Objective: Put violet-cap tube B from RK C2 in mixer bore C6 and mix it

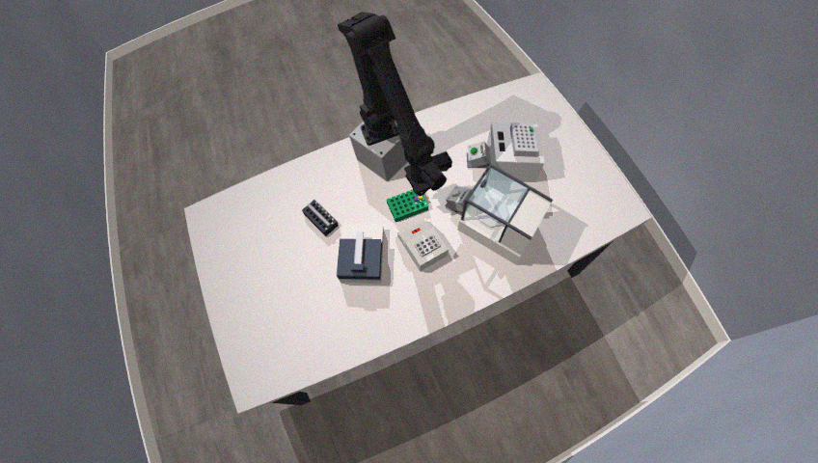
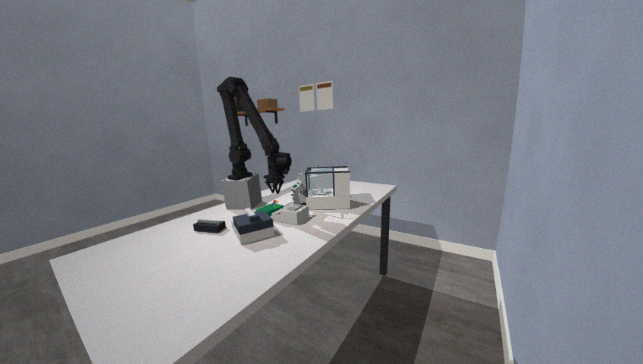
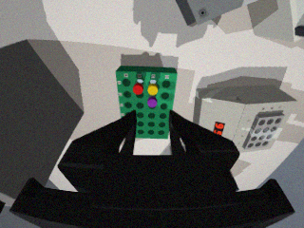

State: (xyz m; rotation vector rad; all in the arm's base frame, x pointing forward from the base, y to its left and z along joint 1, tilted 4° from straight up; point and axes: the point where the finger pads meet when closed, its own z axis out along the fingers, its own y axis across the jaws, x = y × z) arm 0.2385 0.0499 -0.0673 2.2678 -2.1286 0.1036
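Now: hand 10 mm to the left of the violet-capped tube B and 80 mm above it. The rest, counted from my hand: green tube rack RK: 10 mm behind, 40 mm to the right, 90 mm below; then red-capped tube: 20 mm behind, 10 mm to the left, 80 mm below; then yellow-capped tube: 10 mm to the left, 80 mm below.
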